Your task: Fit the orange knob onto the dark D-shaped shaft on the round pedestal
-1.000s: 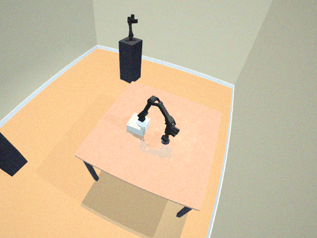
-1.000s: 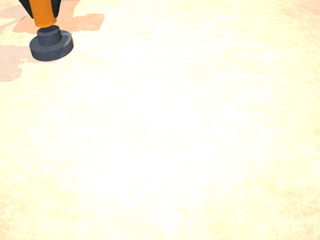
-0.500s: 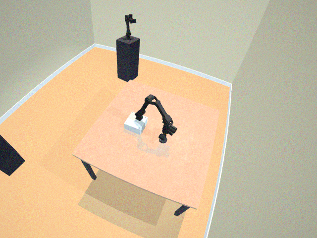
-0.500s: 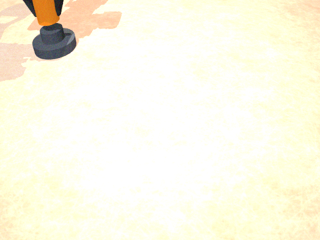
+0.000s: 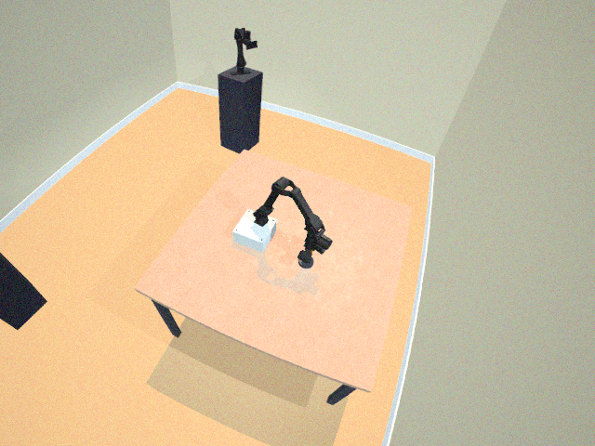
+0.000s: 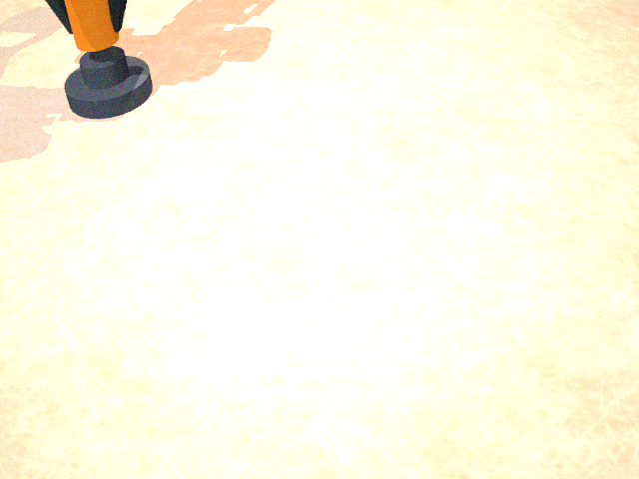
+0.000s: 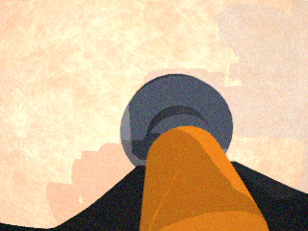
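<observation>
The orange knob lies 20 mm above my gripper tip. Round my gripper tip: round pedestal 40 mm below.
</observation>
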